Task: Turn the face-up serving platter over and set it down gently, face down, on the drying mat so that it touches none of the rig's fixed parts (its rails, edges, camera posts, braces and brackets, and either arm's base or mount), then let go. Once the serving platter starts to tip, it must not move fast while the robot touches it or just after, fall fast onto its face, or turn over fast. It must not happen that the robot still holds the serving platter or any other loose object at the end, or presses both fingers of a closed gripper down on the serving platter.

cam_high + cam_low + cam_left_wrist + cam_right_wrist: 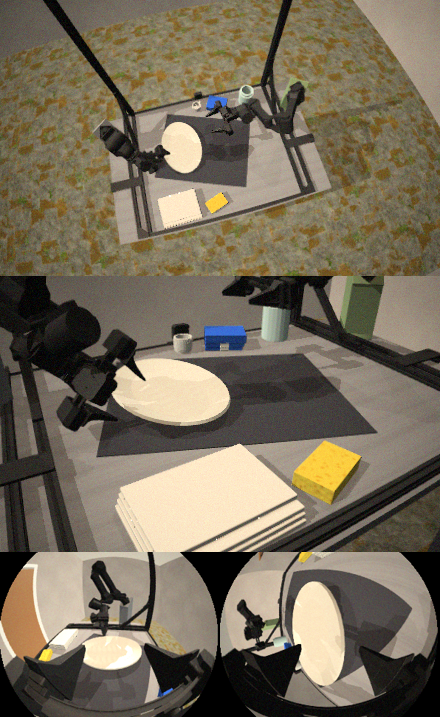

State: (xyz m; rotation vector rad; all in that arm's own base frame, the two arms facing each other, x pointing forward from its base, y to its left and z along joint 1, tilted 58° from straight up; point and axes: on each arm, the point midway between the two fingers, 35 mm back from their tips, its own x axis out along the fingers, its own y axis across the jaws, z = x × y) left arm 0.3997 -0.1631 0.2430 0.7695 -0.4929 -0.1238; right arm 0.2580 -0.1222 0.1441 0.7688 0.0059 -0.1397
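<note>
Right now the cream oval serving platter is 120 mm to the left of my right hand, 60 mm below it and 50 mm behind it. From my right hand the other things lie so: blue box 380 mm to the left, 270 mm behind, 40 mm below; small cup 280 mm behind, 260 mm to the left, 40 mm below; dark drying mat 240 mm to the left, 70 mm below, 10 mm behind.
The cream oval serving platter lies 2 cm ahead of my left hand, 21 cm to the right of it and 19 cm below it. Round my left hand: blue box (19 cm behind, 6 cm to the left, 17 cm below); then small cup (21 cm behind, 6 cm to the right, 18 cm below); then dark drying mat (6 cm ahead, 8 cm to the right, 20 cm below).
</note>
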